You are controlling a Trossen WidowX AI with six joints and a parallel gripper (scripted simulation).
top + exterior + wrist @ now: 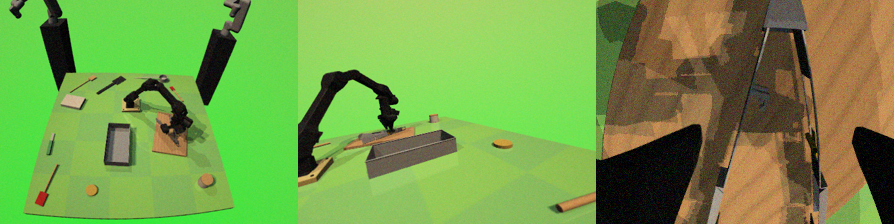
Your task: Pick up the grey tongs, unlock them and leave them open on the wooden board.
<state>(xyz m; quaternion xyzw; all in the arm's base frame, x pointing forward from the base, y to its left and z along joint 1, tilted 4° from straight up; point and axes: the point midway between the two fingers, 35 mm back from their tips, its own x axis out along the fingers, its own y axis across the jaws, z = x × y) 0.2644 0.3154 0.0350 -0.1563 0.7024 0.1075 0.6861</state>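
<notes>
The yellow lock piece is 30 mm to the right of my gripper tip and 10 mm below it. From my gripper tip the other things lie so: black spatula 530 mm behind, 490 mm to the right, 40 mm below; then grey roasting tin 370 mm to the right, 100 mm ahead, 20 mm below; then wooden board 40 mm below, 30 mm behind.
</notes>
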